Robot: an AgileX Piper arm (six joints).
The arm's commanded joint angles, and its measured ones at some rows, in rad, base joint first. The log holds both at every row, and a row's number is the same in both.
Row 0, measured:
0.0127, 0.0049, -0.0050, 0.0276, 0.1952, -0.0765
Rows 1 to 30, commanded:
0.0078, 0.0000, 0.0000, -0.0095, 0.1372, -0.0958
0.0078, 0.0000, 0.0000, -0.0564, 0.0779, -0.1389
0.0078, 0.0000, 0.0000, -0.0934, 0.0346, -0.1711
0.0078, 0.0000, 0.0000, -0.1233, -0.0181, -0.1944
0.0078, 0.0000, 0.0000, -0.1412, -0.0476, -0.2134
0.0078, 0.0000, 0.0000, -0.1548, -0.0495, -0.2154
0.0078, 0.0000, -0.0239, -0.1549, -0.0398, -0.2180
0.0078, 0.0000, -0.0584, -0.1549, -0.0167, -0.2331
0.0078, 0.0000, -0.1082, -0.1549, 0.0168, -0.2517
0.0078, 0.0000, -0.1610, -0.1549, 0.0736, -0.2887
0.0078, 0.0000, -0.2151, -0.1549, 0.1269, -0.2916
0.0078, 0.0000, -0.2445, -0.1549, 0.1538, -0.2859
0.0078, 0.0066, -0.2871, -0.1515, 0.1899, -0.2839
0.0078, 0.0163, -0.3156, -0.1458, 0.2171, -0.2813
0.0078, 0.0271, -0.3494, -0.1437, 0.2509, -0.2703
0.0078, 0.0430, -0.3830, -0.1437, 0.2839, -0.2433
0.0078, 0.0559, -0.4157, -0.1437, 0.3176, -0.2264
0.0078, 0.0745, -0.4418, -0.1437, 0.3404, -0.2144
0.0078, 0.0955, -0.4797, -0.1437, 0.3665, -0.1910
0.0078, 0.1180, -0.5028, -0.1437, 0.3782, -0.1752
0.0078, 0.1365, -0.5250, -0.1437, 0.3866, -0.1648
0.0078, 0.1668, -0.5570, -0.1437, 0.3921, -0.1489
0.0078, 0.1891, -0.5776, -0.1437, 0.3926, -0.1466
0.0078, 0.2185, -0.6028, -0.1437, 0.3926, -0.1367
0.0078, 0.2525, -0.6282, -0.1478, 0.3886, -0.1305
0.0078, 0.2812, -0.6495, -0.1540, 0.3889, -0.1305
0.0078, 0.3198, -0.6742, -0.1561, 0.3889, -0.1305
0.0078, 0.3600, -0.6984, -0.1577, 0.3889, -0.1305
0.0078, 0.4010, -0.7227, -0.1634, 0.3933, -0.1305
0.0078, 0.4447, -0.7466, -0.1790, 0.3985, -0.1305
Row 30, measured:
0.0127, 0.3167, -0.6661, -0.1413, 0.3824, -0.1390
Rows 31 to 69, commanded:
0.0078, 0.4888, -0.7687, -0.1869, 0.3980, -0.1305
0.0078, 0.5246, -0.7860, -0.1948, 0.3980, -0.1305
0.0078, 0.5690, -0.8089, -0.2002, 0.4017, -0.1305
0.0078, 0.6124, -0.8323, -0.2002, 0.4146, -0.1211
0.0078, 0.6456, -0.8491, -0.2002, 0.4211, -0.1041
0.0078, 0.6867, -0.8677, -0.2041, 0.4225, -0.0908
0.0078, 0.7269, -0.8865, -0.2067, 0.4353, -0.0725
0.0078, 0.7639, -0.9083, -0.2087, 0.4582, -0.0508
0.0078, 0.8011, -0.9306, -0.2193, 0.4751, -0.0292
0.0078, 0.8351, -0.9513, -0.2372, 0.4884, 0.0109
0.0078, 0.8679, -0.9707, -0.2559, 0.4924, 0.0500
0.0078, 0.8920, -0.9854, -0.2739, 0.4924, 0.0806
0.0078, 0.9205, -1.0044, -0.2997, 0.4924, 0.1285
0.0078, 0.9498, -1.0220, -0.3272, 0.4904, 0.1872
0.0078, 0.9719, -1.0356, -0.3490, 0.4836, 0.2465
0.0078, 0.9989, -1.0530, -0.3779, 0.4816, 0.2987
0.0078, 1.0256, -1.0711, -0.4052, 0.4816, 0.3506
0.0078, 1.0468, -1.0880, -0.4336, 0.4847, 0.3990
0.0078, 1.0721, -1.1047, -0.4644, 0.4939, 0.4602
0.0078, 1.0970, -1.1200, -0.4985, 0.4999, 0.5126
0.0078, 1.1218, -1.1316, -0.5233, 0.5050, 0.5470
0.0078, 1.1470, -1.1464, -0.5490, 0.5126, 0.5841
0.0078, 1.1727, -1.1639, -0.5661, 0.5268, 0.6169
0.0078, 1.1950, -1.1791, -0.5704, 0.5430, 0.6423
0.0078, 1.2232, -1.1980, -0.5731, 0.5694, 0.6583
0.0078, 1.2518, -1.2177, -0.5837, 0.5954, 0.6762
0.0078, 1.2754, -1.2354, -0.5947, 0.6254, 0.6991
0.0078, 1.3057, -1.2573, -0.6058, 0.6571, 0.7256
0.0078, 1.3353, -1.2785, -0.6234, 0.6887, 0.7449
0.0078, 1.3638, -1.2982, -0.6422, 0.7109, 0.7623
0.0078, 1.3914, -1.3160, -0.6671, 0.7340, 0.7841
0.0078, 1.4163, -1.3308, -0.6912, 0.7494, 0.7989
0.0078, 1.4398, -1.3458, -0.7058, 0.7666, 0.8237
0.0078, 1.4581, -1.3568, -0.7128, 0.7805, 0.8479
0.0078, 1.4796, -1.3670, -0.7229, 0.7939, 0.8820
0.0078, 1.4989, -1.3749, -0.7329, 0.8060, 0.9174
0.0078, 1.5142, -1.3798, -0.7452, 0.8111, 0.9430
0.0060, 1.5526, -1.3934, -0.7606, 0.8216, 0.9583
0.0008, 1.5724, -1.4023, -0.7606, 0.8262, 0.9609
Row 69, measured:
0.0127, 1.5151, -1.3750, -0.7134, 0.7841, 0.9125
